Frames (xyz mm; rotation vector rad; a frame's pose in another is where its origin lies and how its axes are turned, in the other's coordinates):
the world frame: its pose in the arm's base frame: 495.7 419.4 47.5 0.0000 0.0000 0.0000
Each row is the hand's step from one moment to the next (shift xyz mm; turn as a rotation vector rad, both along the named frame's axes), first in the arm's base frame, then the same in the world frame.
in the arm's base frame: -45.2 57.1 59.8 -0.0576 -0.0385 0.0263
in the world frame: -45.2 57.1 59.8 -0.0576 -0.0385 0.0263
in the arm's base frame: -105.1 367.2 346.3 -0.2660 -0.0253 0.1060
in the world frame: -105.1 367.2 346.3 -0.2660 -0.0253 0.1060
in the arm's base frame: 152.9 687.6 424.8 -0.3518 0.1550 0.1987
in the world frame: 152.9 687.6 424.8 -0.3518 0.1550 0.1987
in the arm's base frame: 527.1 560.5 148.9 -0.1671 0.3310 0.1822
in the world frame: 527.1 560.5 148.9 -0.1671 0.3310 0.1822
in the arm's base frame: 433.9 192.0 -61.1 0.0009 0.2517 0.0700
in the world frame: 433.9 192.0 -61.1 0.0009 0.2517 0.0700
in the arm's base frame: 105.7 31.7 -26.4 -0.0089 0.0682 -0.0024
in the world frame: 105.7 31.7 -26.4 -0.0089 0.0682 -0.0024
